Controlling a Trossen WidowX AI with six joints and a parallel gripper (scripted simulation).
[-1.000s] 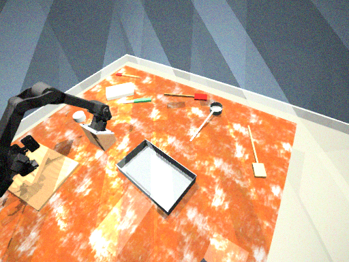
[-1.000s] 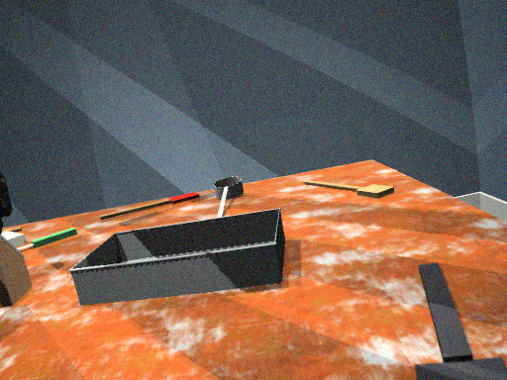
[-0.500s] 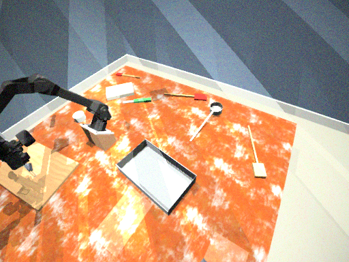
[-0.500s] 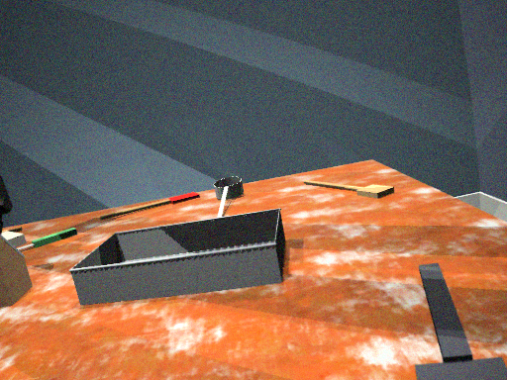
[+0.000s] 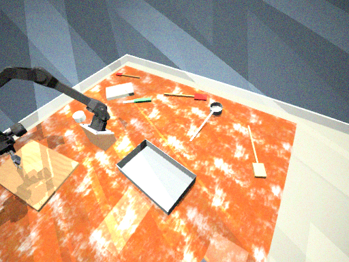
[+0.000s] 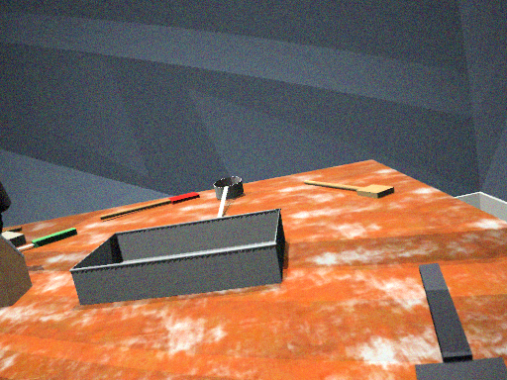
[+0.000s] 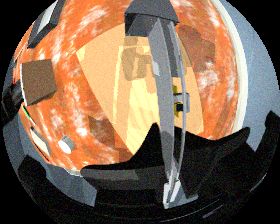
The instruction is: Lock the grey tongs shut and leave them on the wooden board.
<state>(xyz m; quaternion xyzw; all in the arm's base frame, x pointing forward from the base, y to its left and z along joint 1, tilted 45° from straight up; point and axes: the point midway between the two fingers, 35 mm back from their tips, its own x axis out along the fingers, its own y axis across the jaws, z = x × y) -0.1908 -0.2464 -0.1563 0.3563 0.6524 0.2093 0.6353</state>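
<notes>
My gripper tip is now 140 mm above the wooden board. Round my gripper tip: white block (660 mm to the left, 140 mm below); then grey roasting tin (540 mm ahead, 240 mm to the left, 120 mm below); then green-handled tool (150 mm ahead, 620 mm to the left, 140 mm below).
</notes>
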